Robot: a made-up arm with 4 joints.
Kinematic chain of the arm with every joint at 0, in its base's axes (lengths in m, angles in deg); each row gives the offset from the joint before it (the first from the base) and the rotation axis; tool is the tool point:
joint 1: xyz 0 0 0.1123 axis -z
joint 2: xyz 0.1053 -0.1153 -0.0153 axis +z
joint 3: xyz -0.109 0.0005 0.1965 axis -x
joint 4: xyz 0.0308 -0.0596 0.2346 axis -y
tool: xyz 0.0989 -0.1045 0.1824
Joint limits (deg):
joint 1: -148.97..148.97
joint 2: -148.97..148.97
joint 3: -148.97..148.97
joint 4: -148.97..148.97
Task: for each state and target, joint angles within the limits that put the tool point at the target. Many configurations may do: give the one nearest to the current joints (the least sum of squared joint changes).
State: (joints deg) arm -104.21 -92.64 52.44 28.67
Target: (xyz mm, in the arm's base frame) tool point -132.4 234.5 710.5
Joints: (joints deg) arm -103.04 -73.35 46.49 45.65
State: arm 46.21 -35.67 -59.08 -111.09
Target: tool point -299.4 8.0 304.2
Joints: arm 84.89 -63.21 -34.91 -92.59
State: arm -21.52 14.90 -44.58 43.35
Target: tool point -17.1 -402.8 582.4
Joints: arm -25.37 -17.92 -25.60 66.08
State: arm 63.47 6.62 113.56 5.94
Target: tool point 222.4 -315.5 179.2
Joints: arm 97.28 -18.24 128.01 -10.67
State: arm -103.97 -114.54 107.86 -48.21
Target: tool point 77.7 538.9 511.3
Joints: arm -118.50 -119.24 82.39 -0.26
